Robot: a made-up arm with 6 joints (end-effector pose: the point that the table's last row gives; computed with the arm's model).
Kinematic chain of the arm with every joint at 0, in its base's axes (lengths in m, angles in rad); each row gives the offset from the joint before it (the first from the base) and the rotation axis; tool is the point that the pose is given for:
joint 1: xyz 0 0 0.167 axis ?
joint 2: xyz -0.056 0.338 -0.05 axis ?
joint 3: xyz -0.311 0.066 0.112 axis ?
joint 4: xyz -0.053 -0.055 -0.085 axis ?
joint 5: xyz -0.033 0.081 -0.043 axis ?
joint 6: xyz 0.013 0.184 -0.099 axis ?
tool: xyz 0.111 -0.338 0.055
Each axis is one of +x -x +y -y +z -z.
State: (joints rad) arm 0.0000 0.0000 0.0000 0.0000 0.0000 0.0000
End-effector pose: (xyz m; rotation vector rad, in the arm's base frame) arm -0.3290 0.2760 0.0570 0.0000 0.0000 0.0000
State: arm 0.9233 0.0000 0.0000 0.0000 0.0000 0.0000
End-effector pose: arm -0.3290 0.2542 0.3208 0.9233 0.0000 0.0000
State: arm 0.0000 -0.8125 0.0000 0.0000 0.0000 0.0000
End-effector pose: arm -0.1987 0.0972 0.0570 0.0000 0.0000 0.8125
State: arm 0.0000 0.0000 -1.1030 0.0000 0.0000 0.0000
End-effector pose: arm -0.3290 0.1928 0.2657 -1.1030 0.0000 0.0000
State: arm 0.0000 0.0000 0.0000 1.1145 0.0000 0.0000
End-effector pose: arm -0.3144 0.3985 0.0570 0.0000 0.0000 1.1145
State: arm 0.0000 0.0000 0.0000 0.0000 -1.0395 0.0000
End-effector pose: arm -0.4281 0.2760 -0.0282 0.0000 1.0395 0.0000
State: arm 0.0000 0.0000 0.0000 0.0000 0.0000 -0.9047
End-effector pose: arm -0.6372 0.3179 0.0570 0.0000 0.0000 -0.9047
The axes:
joint 1: +x
joint 2: -z
joint 3: +x
joint 4: +z
joint 5: -y
joint 6: +z

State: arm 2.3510 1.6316 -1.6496 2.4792 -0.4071 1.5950
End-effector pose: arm -0.2304 -1.0153 0.7981 -0.8283 0.9229 -1.2038
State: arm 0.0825 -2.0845 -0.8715 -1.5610 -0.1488 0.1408
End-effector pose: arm 0.3259 0.0683 0.2494 0.2075 -0.7502 0.6044
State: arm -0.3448 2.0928 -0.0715 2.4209 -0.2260 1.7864
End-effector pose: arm 0.2310 1.0407 -0.3817 0.0629 0.5590 2.0278
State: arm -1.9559 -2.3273 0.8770 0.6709 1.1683 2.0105
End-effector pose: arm 0.1676 0.5142 0.2437 1.7304 0.3838 1.8877
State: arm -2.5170 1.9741 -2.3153 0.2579 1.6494 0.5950
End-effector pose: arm 0.2789 -0.5257 -0.1585 2.3268 -1.3138 1.0894
